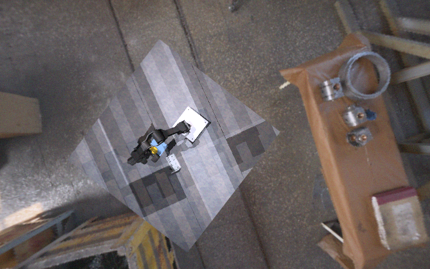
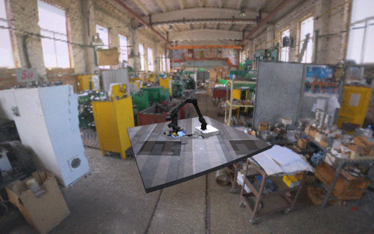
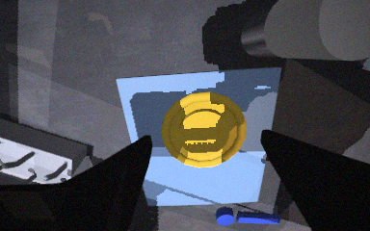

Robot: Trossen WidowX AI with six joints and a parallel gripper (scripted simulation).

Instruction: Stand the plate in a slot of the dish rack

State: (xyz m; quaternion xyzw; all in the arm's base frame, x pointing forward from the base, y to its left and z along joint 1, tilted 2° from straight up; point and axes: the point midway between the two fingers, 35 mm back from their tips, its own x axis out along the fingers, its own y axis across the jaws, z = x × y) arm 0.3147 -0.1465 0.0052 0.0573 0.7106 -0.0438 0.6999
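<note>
The yellow plate is 1 cm below my gripper tip. Round my gripper tip: dish rack 20 cm to the left, 1 cm below; blue spoon 14 cm behind, 3 cm to the right, 3 cm below.
</note>
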